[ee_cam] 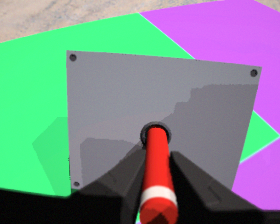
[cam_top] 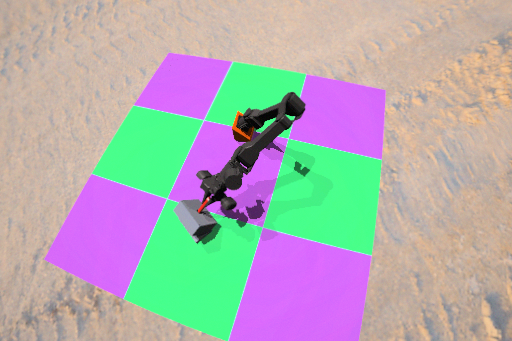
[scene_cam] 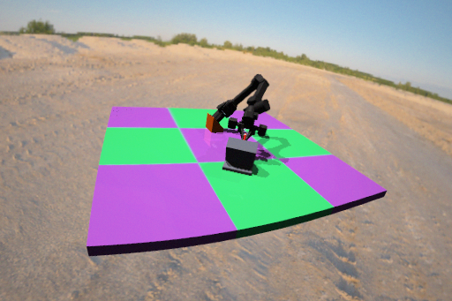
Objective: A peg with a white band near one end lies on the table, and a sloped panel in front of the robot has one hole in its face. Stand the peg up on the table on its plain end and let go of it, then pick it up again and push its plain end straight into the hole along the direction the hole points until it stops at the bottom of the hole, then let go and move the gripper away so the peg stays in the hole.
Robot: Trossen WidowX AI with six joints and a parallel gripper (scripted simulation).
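Now: the grey sloped panel 40 mm ahead of my gripper tip, 30 mm to the right of it and 40 mm below it. The rest, counted from my gripper tip: peg (10 mm behind, 10 mm to the left, 10 mm above).
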